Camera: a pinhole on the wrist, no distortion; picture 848 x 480 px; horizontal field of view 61.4 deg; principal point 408.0 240.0 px. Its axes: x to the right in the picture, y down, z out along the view. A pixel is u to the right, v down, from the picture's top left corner.
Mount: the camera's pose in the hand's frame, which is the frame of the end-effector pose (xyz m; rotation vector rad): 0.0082 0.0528 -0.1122 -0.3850 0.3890 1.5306
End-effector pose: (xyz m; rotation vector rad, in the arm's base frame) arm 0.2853 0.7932 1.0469 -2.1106 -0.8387 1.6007
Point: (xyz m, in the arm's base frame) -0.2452 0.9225 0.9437
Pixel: outside the picture
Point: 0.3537 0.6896 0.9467
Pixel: 707 179
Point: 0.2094 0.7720 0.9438
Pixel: 56 92
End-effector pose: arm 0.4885 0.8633 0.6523 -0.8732 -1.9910 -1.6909
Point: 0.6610 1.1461 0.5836
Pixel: 97 463
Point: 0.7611 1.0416 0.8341
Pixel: 624 344
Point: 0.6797 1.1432 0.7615
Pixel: 367 274
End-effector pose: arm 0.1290 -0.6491 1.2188 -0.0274 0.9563 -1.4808
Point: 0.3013 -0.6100 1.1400
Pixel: 630 372
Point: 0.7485 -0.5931 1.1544
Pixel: 729 419
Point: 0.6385 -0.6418 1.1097
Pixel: 740 326
